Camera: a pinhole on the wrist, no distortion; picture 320 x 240 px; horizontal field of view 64.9 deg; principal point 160.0 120.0 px. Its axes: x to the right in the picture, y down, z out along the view. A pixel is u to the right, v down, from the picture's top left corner.
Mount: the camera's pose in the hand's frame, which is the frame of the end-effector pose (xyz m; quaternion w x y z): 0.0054 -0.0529 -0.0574 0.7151 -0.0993 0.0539 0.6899
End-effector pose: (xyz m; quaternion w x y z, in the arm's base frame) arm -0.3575 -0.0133 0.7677 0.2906 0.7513 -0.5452 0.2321
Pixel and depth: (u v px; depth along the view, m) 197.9 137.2 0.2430
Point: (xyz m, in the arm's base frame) -0.3935 -0.1228 0.6349
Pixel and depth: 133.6 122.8 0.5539
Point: -0.3625 -0.3318 0.3878
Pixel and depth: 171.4 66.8 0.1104
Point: -0.3256 -0.0576 0.7413
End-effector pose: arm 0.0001 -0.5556 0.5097 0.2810 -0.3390 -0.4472 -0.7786
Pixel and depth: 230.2 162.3 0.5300
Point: 0.3379 -0.2595 0.6863
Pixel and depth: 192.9 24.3 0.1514
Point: -0.0103 -0.4822 0.5842
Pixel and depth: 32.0 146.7 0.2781
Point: -0.0007 -0.2774 0.4972
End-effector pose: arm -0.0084 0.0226 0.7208 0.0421 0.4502 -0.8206 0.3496
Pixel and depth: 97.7 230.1 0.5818
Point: 0.3376 -0.1132 0.2486
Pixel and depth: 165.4 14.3 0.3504
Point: -0.0343 -0.2404 0.5374
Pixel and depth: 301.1 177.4 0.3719
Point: -0.0705 0.0144 0.3686
